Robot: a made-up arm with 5 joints.
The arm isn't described. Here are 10 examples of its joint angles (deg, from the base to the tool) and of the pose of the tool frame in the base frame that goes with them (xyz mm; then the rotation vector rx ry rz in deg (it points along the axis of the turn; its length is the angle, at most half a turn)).
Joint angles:
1: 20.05 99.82 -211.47 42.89 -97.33
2: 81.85 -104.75 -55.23 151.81 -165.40
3: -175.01 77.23 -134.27 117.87 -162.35
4: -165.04 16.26 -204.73 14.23 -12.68
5: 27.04 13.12 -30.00 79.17 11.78
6: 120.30 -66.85 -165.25 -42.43 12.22
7: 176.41 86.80 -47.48 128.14 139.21
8: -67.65 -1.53 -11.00 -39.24 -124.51
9: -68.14 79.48 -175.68 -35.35 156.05
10: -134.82 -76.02 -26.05 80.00 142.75
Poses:
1: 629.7 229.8 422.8 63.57 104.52 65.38
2: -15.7 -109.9 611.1 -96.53 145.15 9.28
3: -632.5 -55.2 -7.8 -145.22 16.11 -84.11
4: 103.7 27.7 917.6 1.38 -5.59 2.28
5: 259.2 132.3 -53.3 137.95 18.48 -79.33
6: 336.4 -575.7 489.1 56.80 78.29 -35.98
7: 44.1 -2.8 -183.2 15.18 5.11 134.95
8: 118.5 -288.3 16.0 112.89 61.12 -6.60
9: 253.9 -632.8 441.9 20.23 49.83 -86.04
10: -201.0 -202.3 468.5 131.79 115.44 -34.08
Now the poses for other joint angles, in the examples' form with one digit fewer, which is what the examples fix.
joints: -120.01 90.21 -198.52 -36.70 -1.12
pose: -309 -535 490 18.6 -31.5 57.0
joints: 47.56 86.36 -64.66 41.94 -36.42
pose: 80 87 -342 110.1 99.1 -91.5
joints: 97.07 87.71 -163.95 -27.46 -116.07
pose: -91 732 234 -29.3 98.6 129.1
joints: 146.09 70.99 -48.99 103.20 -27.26
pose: -60 40 -217 3.3 57.2 -56.3
